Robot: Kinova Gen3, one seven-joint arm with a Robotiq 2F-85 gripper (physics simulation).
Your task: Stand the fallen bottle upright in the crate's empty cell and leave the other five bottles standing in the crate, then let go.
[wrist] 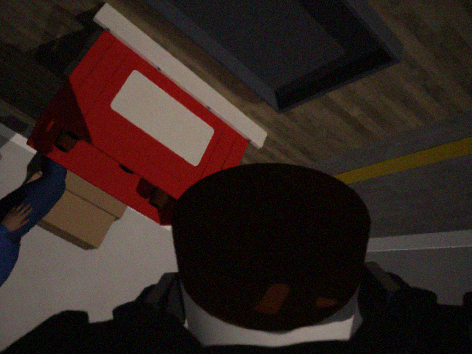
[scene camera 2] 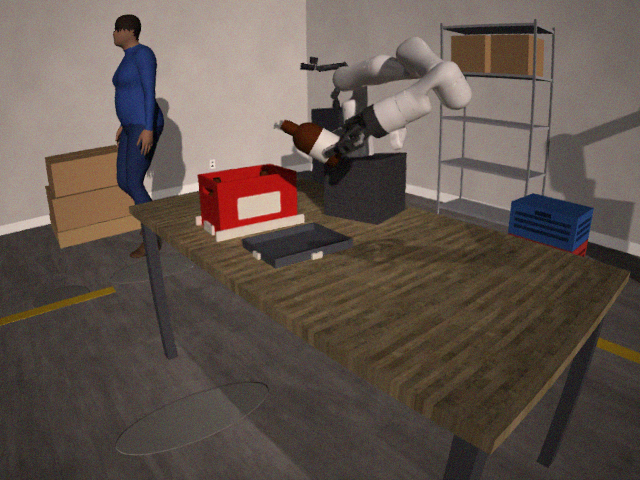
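Pixels of known places: gripper, fingertip midpoint: (wrist: 270,290) (scene camera 2: 327,145); arm's base, origin of the base link: (scene camera 2: 359,155).
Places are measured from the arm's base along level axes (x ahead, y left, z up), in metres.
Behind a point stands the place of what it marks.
Note:
The brown bottle with a white label (scene camera 2: 308,136) @(x 0.543, y 0.259, z 0.138 m) (wrist: 272,235) @(x 0.471, y 0.301, z 0.100 m) is tilted in the air, its neck up and to the left in the scene view; its base faces the wrist camera. My gripper (scene camera 2: 332,149) @(x 0.491, y 0.270, z 0.111 m) (wrist: 270,290) @(x 0.491, y 0.270, z 0.111 m) is shut on the bottle around its label, above and to the right of the red crate (scene camera 2: 225,212) @(x 0.526, y -0.107, z -0.113 m) (wrist: 98,70) @(x 0.305, y -0.051, z -0.110 m). The crate stands upright on the table. Dark brown tops of bottles (scene camera 2: 264,173) (wrist: 160,198) show inside it; its walls hide the rest, and I cannot tell which cell is empty.
A shallow dark tray (scene camera 2: 275,260) @(x 0.587, y 0.178, z -0.172 m) (wrist: 220,59) @(x 0.437, y 0.022, z -0.172 m) lies beside the crate on the wooden table (scene camera 2: 413,310) @(x 0.555, y 0.558, z -0.195 m). A tall dark grey box (scene camera 2: 364,188) @(x 0.137, y 0.122, z -0.079 m) stands below and behind the gripper. A white strip (scene camera 2: 261,227) @(x 0.419, y -0.068, z -0.180 m) (wrist: 185,80) @(x 0.410, y -0.065, z -0.175 m) runs along the crate's foot. A person (scene camera 2: 135,93) stands beyond the table.

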